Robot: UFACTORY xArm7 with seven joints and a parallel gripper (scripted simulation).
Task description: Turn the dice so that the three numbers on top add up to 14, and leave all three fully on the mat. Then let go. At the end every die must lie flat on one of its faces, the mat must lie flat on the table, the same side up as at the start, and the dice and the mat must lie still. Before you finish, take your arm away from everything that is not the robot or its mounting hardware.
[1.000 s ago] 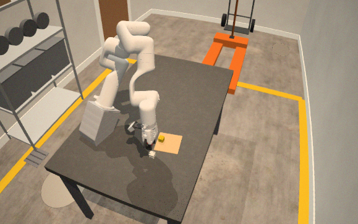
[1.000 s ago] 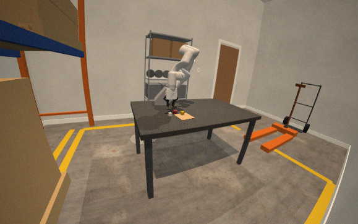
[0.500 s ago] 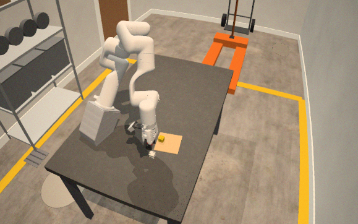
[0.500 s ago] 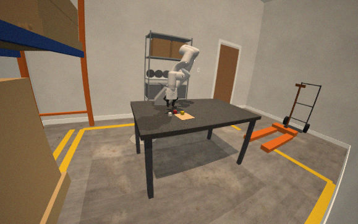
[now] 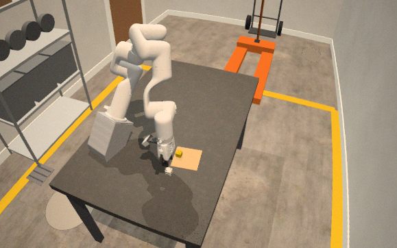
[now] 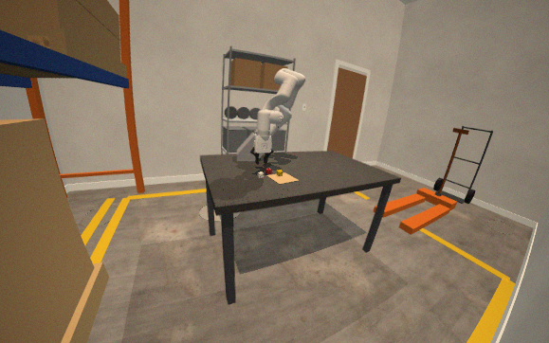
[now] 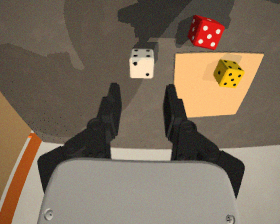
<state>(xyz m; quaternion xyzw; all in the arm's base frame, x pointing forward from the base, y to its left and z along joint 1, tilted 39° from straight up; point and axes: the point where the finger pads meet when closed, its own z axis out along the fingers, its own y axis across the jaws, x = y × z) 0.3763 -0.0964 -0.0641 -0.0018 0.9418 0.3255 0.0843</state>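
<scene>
The white die is 9 cm below my hand. From my hand the other things lie so: mat: 5 cm ahead, 13 cm to the left, 10 cm below; red die: 5 cm behind, 7 cm to the left, 9 cm below; yellow die: 12 cm to the left, 8 cm below.
</scene>
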